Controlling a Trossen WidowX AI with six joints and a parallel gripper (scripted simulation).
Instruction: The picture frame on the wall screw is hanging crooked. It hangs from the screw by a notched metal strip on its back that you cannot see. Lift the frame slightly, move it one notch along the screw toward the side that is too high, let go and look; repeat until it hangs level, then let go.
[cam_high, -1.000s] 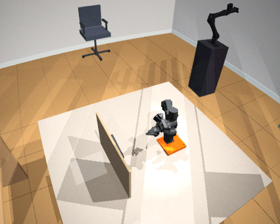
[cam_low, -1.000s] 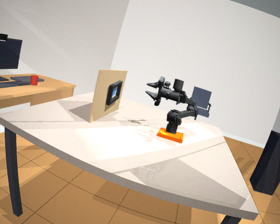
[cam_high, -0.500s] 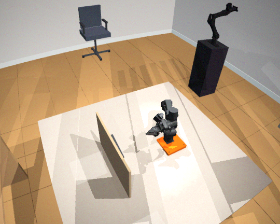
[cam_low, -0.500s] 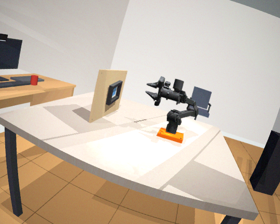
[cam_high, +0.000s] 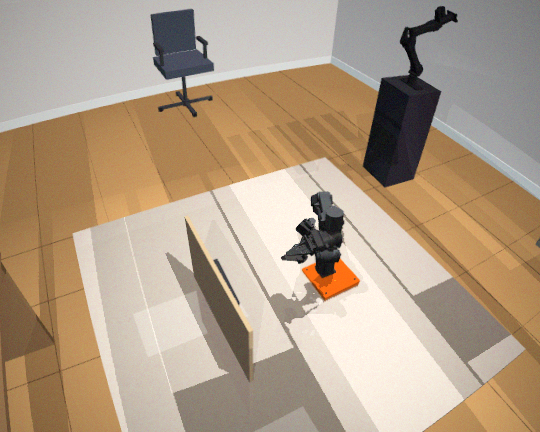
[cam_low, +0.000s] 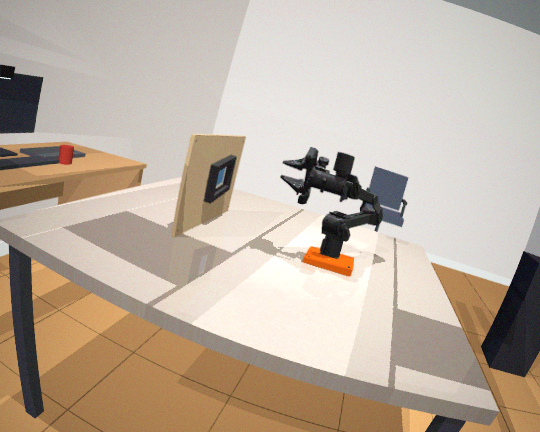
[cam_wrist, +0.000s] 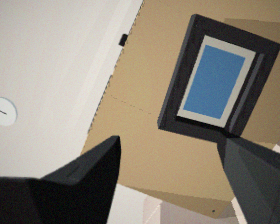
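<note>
Right now my gripper tip is 210 mm short of the picture frame, 10 mm to the left of it and 90 mm above it. Round my gripper tip: wall board: 220 mm ahead, 90 mm below.
</note>
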